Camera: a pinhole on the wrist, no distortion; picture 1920 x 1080 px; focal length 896.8 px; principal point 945.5 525.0 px. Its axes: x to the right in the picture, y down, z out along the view. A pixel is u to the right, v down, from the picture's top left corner.
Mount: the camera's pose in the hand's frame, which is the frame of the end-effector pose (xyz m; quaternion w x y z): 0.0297 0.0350 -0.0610 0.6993 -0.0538 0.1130 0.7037
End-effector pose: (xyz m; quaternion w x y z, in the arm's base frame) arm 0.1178 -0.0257 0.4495 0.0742 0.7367 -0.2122 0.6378
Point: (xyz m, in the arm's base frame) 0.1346 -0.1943 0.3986
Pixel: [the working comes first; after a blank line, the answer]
In the camera's frame: 0.0804 0.0536 0.1689

1372.5 809.5
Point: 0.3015 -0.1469 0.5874
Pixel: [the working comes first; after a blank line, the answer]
In the camera's frame: -0.0832 -0.1270 0.2487

645.3 67.0
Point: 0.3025 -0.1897 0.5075
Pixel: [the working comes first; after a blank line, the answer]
In the camera's frame: -0.0399 -0.0563 0.2852

820.1 348.1
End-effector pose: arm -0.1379 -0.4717 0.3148 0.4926 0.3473 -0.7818 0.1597
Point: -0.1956 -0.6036 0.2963
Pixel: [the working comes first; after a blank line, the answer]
In the camera's frame: -0.1309 -0.0053 0.1606

214.4 495.1
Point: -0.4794 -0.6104 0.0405
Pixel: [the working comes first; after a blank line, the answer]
In the camera's frame: -0.0354 0.1659 0.4886

880.5 829.5
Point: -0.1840 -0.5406 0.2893
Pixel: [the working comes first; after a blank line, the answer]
In the camera's frame: -0.0858 0.0248 0.1258

333.9 701.9
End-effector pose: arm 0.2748 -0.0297 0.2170 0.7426 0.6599 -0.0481 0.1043
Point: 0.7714 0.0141 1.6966
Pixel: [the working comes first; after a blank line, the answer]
In the camera's frame: 1.1931 -0.7400 0.5943

outside the picture
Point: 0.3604 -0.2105 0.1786
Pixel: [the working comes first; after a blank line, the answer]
In the camera's frame: -0.1641 -0.0092 0.2099

244.4 485.7
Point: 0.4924 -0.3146 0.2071
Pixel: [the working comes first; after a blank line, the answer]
In the camera's frame: -0.2051 -0.1241 0.3290

386.5 186.7
